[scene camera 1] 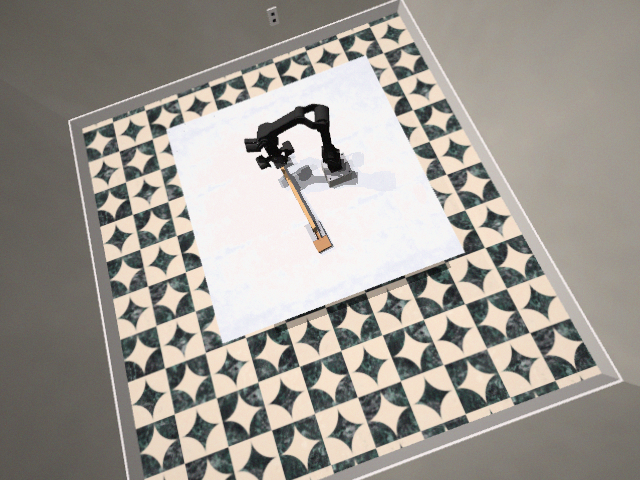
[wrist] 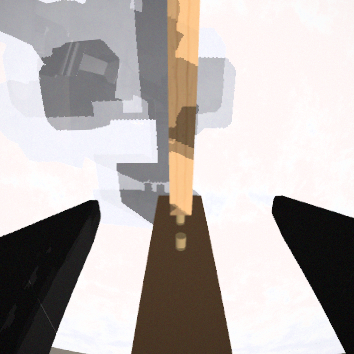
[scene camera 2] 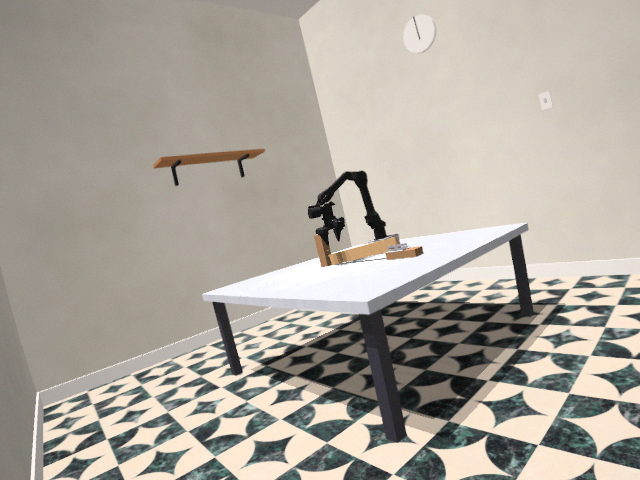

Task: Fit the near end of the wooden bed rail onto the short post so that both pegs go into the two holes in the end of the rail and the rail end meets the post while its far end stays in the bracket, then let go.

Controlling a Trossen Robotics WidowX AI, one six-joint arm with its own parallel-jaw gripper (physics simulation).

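Seen in the pictures: gripper, between the fingertips: [wrist: 187, 206] [scene camera 2: 333, 243]; arm's base, origin of its link: [scene camera 1: 334, 165] [scene camera 2: 381, 238].
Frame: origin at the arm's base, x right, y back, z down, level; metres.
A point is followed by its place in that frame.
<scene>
The wooden bed rail [scene camera 1: 301, 199] {y -0.226, x -0.122, z -0.006 m} [scene camera 2: 364, 250] {y -0.248, x -0.096, z 0.023 m} [wrist: 182, 90] {y -0.260, x 0.051, z 0.011 m} slopes down toward the post, its near end low beside it. Its far end is at the grey bracket [scene camera 2: 397, 247] {y -0.222, x -0.291, z 0.029 m} on the far wooden block [scene camera 1: 322, 243] {y -0.199, x -0.360, z 0.045 m} [scene camera 2: 404, 253] {y -0.242, x -0.341, z 0.057 m}. The short post [scene camera 2: 322, 251] {y -0.302, x 0.172, z -0.006 m} [wrist: 181, 295] {y -0.276, x 0.163, z -0.047 m} stands upright. In the wrist view two pegs stick out of its face: the upper peg [wrist: 180, 242] {y -0.274, x 0.155, z -0.008 m} is bare, and the lower peg [wrist: 180, 219] {y -0.275, x 0.157, z 0.024 m} partly shows at the rail end. The holes are hidden. My gripper [scene camera 1: 275, 156] {y -0.270, x 0.103, z -0.038 m} [scene camera 2: 331, 241] {y -0.270, x 0.103, z -0.038 m} [wrist: 187, 206] {y -0.270, x 0.103, z -0.038 m} is open and empty above the rail's near end, fingers apart on either side.
The white table [scene camera 1: 248, 248] {y -0.583, x -0.243, z 0.080 m} [scene camera 2: 289, 289] {y -0.736, x -0.100, z 0.080 m} carries the arm, whose base [scene camera 1: 340, 174] {y 0.010, x -0.058, z -0.002 m} stands beside the rail. The arm casts shadows over the rail and table. A wall shelf [scene camera 2: 209, 158] and a clock [scene camera 2: 419, 33] are on the walls away from the table.
</scene>
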